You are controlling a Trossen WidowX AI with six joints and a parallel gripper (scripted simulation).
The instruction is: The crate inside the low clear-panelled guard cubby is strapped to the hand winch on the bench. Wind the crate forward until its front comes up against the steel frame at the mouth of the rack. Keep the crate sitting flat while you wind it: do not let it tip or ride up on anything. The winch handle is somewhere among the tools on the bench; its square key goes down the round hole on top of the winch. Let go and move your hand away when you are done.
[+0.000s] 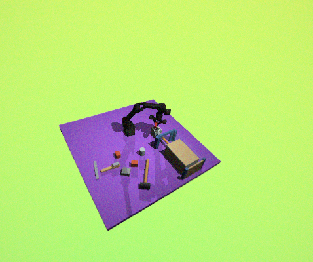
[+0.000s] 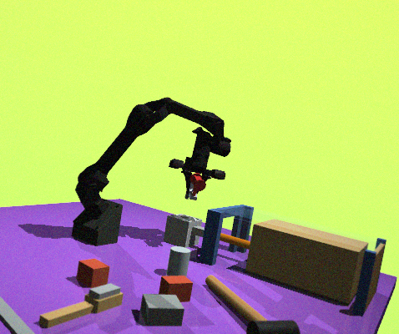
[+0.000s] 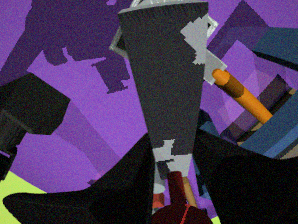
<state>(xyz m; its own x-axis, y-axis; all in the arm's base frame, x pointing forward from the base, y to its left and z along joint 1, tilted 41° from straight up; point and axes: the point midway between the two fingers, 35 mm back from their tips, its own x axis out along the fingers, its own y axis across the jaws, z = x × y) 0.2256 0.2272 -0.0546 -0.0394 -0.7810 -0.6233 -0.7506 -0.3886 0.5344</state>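
Now: the winch handle 2 cm above my gripper tip. From my gripper tip the other things lie so: red knob (4 cm above, 3 cm to the right, 3 cm ahead); grey winch (15 cm below, 5 cm behind, 4 cm to the left); grey block (49 cm to the right, 26 cm ahead, 16 cm below).
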